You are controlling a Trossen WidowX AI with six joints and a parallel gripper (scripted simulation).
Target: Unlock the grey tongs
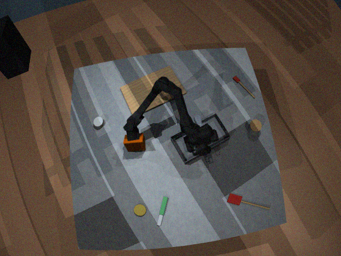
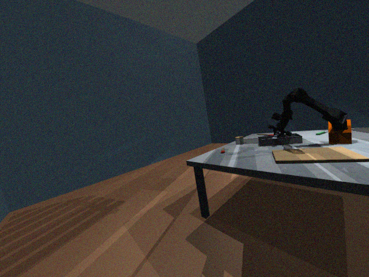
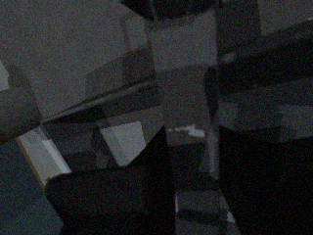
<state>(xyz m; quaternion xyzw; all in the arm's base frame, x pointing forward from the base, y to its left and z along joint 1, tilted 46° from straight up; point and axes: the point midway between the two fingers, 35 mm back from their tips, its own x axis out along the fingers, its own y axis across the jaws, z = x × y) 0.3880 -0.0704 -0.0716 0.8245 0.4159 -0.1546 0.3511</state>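
Right now my gripper tip is 30 mm past the roasting tin and 40 mm to the right of it. The rest, counted from my gripper tip: yellow disc (460 mm behind, 300 mm to the right, 20 mm below); white cylinder (610 mm behind, 290 mm to the left, 10 mm below); wooden board (240 mm behind, 430 mm to the left, 20 mm below).
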